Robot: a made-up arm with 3 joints.
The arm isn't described. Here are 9 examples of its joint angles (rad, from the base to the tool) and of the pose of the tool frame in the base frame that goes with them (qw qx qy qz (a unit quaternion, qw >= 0); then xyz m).
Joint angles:
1: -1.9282 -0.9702 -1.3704
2: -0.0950 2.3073 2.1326
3: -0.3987 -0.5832 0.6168
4: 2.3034 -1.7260 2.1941
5: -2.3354 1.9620 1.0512
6: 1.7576 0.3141 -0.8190
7: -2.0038 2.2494 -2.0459
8: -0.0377 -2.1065 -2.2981
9: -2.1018 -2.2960 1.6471
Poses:
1: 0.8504 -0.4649 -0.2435 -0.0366 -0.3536 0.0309 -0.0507
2: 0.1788 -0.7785 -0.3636 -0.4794 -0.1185 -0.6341 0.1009
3: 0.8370 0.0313 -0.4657 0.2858 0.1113 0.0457 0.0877
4: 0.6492 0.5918 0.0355 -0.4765 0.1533 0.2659 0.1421
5: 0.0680 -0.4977 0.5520 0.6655 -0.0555 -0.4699 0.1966
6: 0.2753 -0.0707 0.9485 -0.1395 0.2335 -0.0371 -0.1670
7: 0.4314 0.8107 0.0091 0.3957 -0.3856 -0.5048 -0.0878
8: 0.2110 -0.7995 0.4475 0.3407 -0.2579 0.0350 0.4559
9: 0.1227 0.2055 0.3915 -0.8885 0.1757 -0.0005 -0.1844
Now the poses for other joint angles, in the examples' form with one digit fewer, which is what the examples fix.
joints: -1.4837 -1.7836 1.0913
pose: 0.176 -0.152 -0.603 0.763 0.041 0.040 -0.082
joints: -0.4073 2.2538 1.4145
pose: 0.263 -0.436 -0.339 -0.791 0.014 -0.540 0.019
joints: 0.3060 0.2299 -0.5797
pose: 0.898 0.016 0.426 -0.114 0.214 -0.025 0.225
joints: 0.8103 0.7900 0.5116
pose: 0.913 -0.236 0.137 -0.304 0.193 -0.154 -0.150
